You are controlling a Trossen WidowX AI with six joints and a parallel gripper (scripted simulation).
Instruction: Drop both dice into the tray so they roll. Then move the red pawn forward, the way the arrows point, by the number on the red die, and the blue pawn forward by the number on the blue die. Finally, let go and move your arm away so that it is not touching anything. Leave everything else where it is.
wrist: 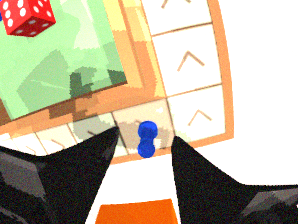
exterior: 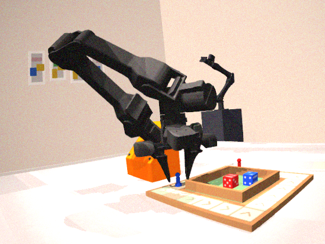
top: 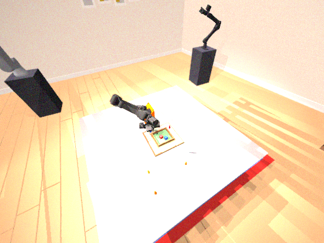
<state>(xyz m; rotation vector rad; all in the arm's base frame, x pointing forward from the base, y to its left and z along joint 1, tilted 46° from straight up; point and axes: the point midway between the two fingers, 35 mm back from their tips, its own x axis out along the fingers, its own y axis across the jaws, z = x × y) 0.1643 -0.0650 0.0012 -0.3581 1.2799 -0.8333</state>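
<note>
My gripper tip is right at the blue pawn. The rest, counted from my gripper tip: grey block (34 cm ahead, 25 cm to the left, 2 cm below); red pawn (18 cm to the left, 3 cm ahead).
</note>
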